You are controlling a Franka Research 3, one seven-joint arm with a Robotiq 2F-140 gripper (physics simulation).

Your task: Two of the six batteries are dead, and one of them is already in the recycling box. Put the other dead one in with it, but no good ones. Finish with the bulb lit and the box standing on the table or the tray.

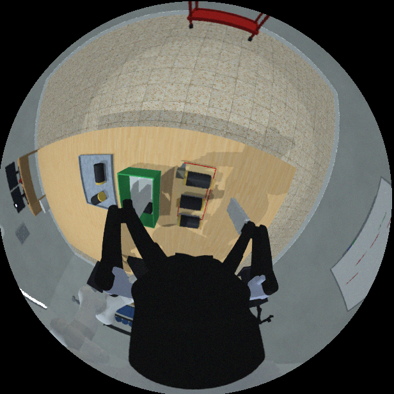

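My gripper (190,197) is open and empty. Its fingers stand wide apart above the table, the left finger over the green recycling box and the right finger to the right of the battery row. The green box (139,172) stands on the table; a dark battery (149,208) shows inside, partly hidden by the left finger. Three black batteries (198,179) (191,202) (190,221) lie in a row in holders joined by a red wire (215,173). Two batteries (99,173) (98,198) lie on the blue-grey tray (89,181). I cannot make out a lit bulb.
The wooden table (165,137) ends at a curved-looking far edge, with tiled floor beyond. A small grey block (181,171) stands at the upper left of the battery row. A red cart (225,18) stands far off on the floor. A whiteboard (365,250) is at the right.
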